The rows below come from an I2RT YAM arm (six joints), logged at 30 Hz.
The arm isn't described. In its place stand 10 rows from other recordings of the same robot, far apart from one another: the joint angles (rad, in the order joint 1, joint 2, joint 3, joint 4, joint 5, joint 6), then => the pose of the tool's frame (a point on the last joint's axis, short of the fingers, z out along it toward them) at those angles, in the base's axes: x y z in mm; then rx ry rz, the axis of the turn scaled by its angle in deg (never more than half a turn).
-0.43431, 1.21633, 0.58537, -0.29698, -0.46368, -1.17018 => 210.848 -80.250 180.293 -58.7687 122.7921 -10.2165
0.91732, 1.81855, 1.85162, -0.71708, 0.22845, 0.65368 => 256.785 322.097 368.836 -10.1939 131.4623 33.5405
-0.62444, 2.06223, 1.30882, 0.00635, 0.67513, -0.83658 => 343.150 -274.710 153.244 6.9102 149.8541 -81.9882
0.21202, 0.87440, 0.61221, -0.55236, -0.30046, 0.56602 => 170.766 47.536 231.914 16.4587 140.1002 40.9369
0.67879, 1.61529, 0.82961, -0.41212, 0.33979, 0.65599 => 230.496 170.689 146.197 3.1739 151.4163 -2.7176
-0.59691, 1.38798, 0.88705, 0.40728, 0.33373, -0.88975 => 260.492 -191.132 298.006 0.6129 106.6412 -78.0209
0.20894, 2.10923, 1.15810, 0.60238, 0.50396, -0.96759 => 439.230 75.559 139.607 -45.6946 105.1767 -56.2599
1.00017, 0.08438, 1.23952, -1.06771, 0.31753, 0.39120 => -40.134 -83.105 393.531 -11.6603 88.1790 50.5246
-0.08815, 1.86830, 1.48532, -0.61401, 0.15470, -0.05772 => 404.262 -41.235 238.315 5.6054 147.1352 -14.5435
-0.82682, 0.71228, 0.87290, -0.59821, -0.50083, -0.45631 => 112.634 -97.134 339.861 2.6983 112.6778 -19.5574
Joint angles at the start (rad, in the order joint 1, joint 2, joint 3, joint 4, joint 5, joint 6):
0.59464 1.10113 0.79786 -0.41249 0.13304 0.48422
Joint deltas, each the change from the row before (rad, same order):
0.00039 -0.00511 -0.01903 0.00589 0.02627 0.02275
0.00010 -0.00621 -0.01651 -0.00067 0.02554 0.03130
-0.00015 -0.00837 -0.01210 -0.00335 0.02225 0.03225
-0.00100 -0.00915 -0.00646 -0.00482 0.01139 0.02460
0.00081 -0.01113 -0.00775 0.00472 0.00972 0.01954
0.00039 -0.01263 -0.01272 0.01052 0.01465 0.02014
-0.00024 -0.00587 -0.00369 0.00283 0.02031 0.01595
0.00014 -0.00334 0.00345 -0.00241 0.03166 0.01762
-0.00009 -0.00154 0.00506 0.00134 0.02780 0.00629
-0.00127 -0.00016 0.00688 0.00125 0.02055 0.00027
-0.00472 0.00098 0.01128 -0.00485 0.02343 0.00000
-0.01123 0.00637 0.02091 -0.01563 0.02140 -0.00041
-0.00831 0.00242 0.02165 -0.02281 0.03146 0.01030
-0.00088 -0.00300 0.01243 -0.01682 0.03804 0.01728
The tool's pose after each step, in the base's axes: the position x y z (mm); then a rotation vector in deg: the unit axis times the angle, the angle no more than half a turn. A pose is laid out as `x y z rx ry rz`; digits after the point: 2 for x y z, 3 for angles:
195.78 125.70 256.61 -1.069 132.604 22.263
194.13 123.53 252.48 1.690 132.846 21.275
192.37 121.36 250.05 4.447 132.859 20.630
190.82 119.56 249.46 6.464 132.758 20.561
189.29 118.33 249.60 8.034 132.143 20.875
187.68 116.73 248.85 9.817 131.271 21.009
187.21 115.51 249.15 11.484 130.515 20.487
187.35 114.33 250.97 13.537 129.477 19.369
187.97 113.59 253.27 14.772 128.348 18.284
188.90 113.05 255.86 15.497 127.387 17.416
190.30 111.80 259.22 16.483 126.449 16.164
193.04 109.78 263.82 17.736 125.805 14.552
194.59 107.36 268.98 19.717 124.954 12.709
194.35 105.52 272.73 21.835 123.794 11.061

